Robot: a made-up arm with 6 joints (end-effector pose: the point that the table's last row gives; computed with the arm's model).
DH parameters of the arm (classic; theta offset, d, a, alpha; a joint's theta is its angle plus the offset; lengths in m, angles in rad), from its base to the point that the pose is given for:
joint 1: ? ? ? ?
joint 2: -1.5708 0 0.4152 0
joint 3: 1.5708 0.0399 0 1.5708
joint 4: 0 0.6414 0 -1.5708
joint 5: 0 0 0 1.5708
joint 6: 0 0.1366 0 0
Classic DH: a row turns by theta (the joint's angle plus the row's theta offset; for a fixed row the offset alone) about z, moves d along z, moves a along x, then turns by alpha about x.
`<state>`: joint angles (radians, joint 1 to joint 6).
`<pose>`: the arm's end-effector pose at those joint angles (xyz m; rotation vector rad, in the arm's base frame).
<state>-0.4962 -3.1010 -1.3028 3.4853 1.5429 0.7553</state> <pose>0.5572 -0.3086 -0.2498 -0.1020 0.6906 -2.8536</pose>
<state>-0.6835 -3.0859 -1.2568 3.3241 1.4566 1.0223</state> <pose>0.5041 -0.3909 -0.2890 -0.2551 0.6865 -2.7412</pose>
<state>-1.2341 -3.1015 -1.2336 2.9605 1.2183 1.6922</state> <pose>0.2808 -0.6115 -0.3128 -0.3557 0.9542 -2.5154</pose>
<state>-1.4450 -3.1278 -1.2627 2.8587 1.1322 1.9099</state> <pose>0.1611 -0.6805 -0.2853 -0.2813 1.0610 -2.5009</pose>
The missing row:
joint 1: 0 0.2385 0 -1.5708
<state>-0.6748 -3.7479 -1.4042 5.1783 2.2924 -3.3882</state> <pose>0.5572 -0.5120 0.0902 1.9845 -1.1983 -0.7866</pose>
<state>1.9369 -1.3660 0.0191 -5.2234 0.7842 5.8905</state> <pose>0.2836 -1.0862 0.5328 0.1137 -1.2538 1.8861</pose>
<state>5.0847 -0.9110 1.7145 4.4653 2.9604 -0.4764</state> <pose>0.0268 -0.0246 0.8493 -2.1650 -0.7624 0.2774</pose>
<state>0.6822 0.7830 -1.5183 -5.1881 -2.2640 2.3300</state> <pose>-0.0551 -0.1137 0.9115 0.9749 2.1616 -0.2176</pose>
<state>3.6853 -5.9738 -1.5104 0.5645 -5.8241 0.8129</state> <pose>0.5229 0.2316 0.9577 -0.7049 0.5561 -1.2858</pose>
